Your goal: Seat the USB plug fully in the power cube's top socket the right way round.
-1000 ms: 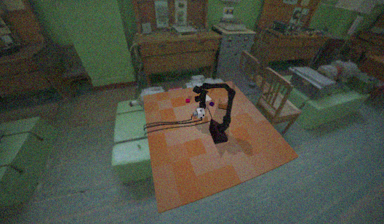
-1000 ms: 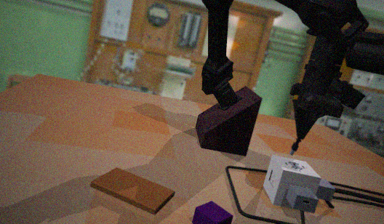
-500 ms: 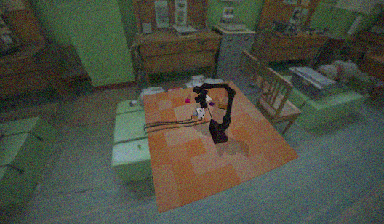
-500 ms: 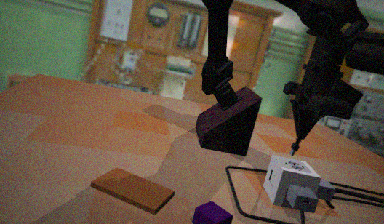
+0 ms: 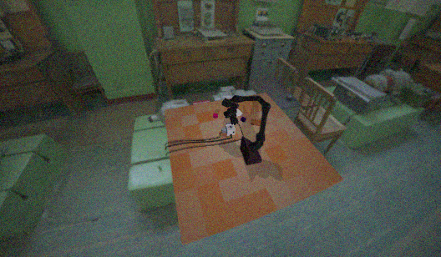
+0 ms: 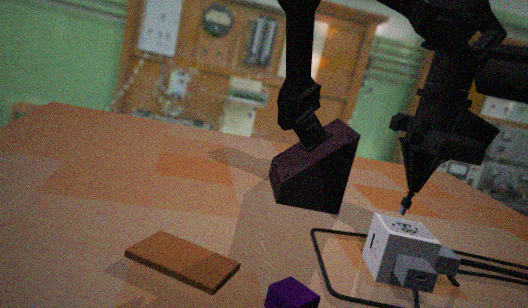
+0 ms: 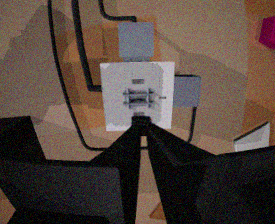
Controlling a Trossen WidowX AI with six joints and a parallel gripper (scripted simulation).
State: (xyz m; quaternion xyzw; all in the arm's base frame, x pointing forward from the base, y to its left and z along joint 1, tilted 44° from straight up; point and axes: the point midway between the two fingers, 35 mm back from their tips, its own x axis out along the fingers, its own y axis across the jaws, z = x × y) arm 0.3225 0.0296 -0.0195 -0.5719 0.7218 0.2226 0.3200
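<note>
Now: the usb plug 20 mm below my gripper tip. Also, from my gripper tip: purple block: 190 mm to the right, 120 mm below, 110 mm ahead; then USB socket: 60 mm below, 10 mm to the left; then magenta block: 270 mm ahead, 120 mm below, 60 mm to the left.
</note>
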